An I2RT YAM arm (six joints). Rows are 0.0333 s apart.
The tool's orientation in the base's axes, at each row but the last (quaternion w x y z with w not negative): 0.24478 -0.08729 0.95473 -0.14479; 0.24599 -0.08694 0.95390 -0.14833; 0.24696 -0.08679 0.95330 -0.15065; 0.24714 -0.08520 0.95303 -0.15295; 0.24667 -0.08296 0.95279 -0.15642; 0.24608 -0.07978 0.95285 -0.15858; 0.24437 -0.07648 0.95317 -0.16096; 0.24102 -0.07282 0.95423 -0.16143; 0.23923 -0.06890 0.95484 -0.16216; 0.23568 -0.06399 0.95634 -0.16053; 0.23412 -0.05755 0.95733 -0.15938; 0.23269 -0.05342 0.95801 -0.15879
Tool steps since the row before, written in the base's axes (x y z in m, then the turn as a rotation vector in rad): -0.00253 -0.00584 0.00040 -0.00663 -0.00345 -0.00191; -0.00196 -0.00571 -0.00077 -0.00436 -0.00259 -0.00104; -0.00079 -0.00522 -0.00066 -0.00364 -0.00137 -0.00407; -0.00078 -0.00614 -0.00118 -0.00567 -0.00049 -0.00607; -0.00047 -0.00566 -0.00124 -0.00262 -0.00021 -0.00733; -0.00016 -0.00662 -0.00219 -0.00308 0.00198 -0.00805; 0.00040 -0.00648 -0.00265 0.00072 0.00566 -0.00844; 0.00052 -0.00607 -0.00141 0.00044 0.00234 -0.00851; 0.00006 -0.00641 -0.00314 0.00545 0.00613 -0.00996; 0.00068 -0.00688 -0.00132 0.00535 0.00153 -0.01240; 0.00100 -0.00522 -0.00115 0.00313 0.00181 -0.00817; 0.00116 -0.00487 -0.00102 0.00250 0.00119 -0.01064
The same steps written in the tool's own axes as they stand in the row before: 0.00340 -0.00539 -0.00022 0.00740 -0.00201 -0.00086; 0.00340 -0.00494 0.00104 0.00485 -0.00169 -0.00067; 0.00223 -0.00461 0.00143 0.00528 0.00039 0.00191; 0.00266 -0.00530 0.00212 0.00771 0.00206 0.00235; 0.00229 -0.00485 0.00225 0.00557 0.00250 0.00483; 0.00263 -0.00544 0.00348 0.00578 0.00483 0.00463; 0.00228 -0.00518 0.00414 0.00183 0.00816 0.00582; 0.00148 -0.00524 0.00308 0.00282 0.00509 0.00665; 0.00265 -0.00494 0.00442 -0.00173 0.00887 0.00921; 0.00133 -0.00606 0.00333 0.00032 0.00537 0.01248; 0.00058 -0.00457 0.00288 0.00041 0.00431 0.00782; 0.00027 -0.00429 0.00276 0.00214 0.00455 0.00978
